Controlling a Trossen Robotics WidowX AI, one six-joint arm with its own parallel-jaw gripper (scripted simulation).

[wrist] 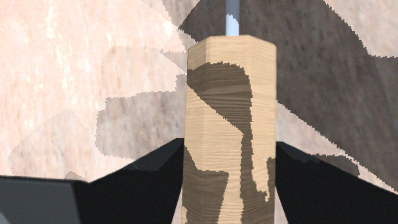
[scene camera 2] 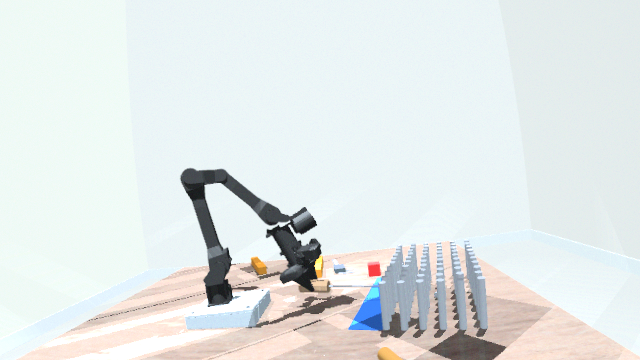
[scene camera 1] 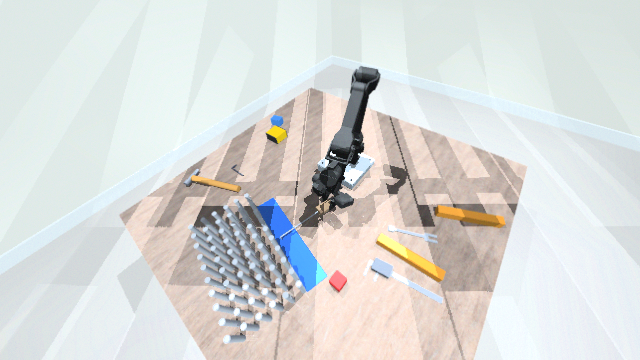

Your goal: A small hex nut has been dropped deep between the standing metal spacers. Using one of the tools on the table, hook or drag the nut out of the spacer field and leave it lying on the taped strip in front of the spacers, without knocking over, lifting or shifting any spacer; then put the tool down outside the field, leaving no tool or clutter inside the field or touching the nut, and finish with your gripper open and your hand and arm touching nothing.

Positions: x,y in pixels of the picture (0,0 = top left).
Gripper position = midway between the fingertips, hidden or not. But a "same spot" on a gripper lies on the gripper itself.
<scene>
My gripper shows in the wrist view, in scene camera 2 [315,288] and in scene camera 1. One and the same spot on my gripper: [wrist: 154,181] is [scene camera 1: 330,202]. One and the same spot on a blue taped strip: [scene camera 2: 369,317] is [scene camera 1: 272,213].
</scene>
